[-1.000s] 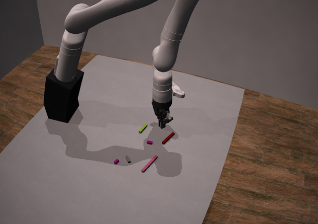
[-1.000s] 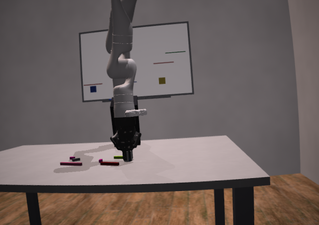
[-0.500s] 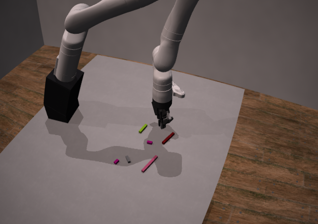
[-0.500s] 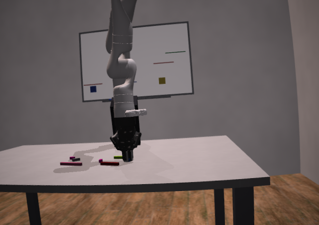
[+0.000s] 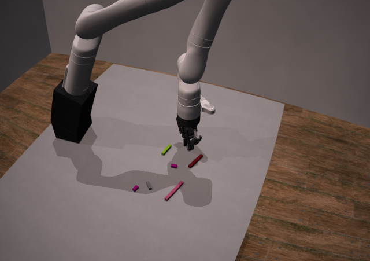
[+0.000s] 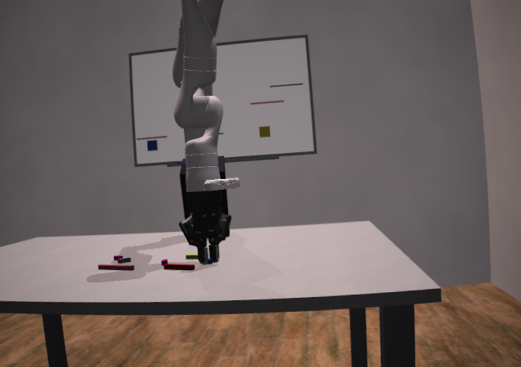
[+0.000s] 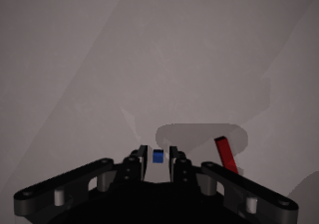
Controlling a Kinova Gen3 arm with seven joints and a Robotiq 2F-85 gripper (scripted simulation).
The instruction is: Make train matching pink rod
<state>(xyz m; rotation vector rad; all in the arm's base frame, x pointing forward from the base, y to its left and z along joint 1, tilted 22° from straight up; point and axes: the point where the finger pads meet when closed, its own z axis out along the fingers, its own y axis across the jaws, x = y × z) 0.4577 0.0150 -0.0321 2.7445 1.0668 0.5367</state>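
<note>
The blue rod is 20 mm below my hand. The rest, counted from my hand: lime rod (70 mm behind, 30 mm to the right, 20 mm below); then pink rod (210 mm to the right, 20 mm below); then red rod (40 mm ahead, 60 mm to the right, 20 mm below).
</note>
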